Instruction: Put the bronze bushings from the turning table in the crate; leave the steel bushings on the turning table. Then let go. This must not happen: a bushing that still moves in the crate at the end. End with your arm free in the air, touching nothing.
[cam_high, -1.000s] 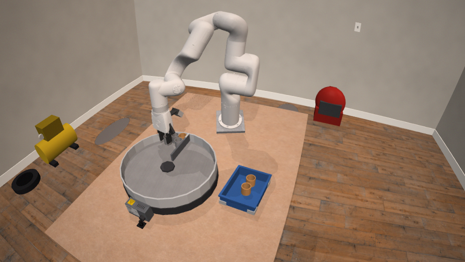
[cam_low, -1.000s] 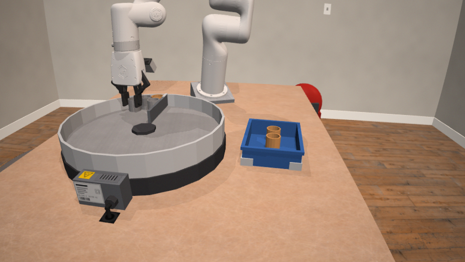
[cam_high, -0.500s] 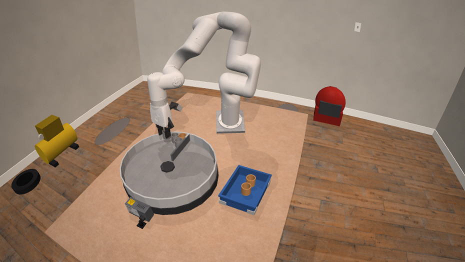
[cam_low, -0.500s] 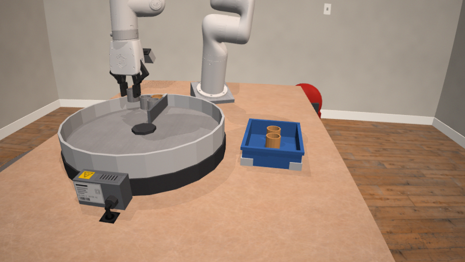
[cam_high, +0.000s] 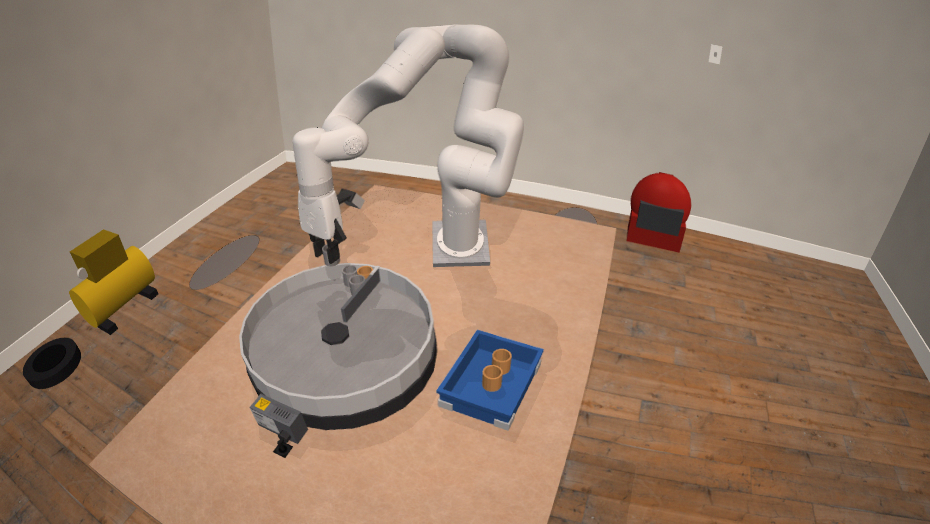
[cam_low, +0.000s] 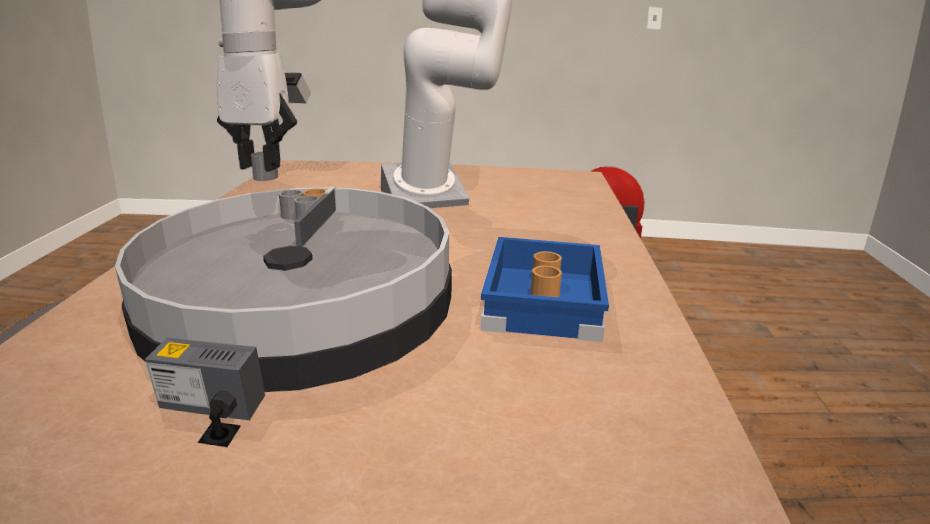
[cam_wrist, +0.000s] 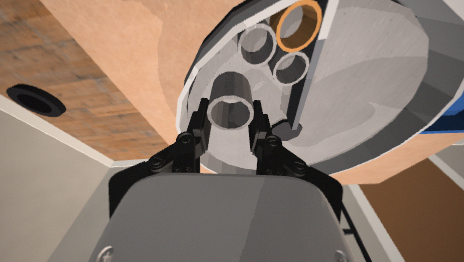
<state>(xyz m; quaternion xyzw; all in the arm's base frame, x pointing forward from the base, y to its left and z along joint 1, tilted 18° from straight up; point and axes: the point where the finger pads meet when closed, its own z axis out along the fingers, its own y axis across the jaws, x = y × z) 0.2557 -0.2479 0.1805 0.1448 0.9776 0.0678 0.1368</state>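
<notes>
Right now my hand is 15 cm short of the turning table, 11 cm above it and 8 cm to the right of it. The rest, counted from my hand: blue crate: 42 cm to the left, 14 cm below, 14 cm ahead.
</notes>
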